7 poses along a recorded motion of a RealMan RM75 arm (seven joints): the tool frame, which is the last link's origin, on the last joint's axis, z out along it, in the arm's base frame.
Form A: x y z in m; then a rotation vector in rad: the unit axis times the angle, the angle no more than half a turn.
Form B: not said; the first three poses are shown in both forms.
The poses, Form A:
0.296 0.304 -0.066 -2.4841 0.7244 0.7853
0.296 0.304 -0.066 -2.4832 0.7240 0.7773
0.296 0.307 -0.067 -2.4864 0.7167 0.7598
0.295 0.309 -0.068 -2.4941 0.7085 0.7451
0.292 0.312 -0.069 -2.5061 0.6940 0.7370
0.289 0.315 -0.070 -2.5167 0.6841 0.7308
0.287 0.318 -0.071 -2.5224 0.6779 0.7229
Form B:
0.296 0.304 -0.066 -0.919 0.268 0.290 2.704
0.296 0.304 -0.066 -0.919 0.268 0.288 2.701
0.296 0.307 -0.067 -0.922 0.266 0.282 2.697
0.295 0.309 -0.068 -0.925 0.263 0.276 2.698
0.292 0.312 -0.069 -0.927 0.257 0.273 2.703
0.289 0.315 -0.070 -0.929 0.253 0.270 2.708
0.287 0.318 -0.071 -0.931 0.250 0.267 2.710

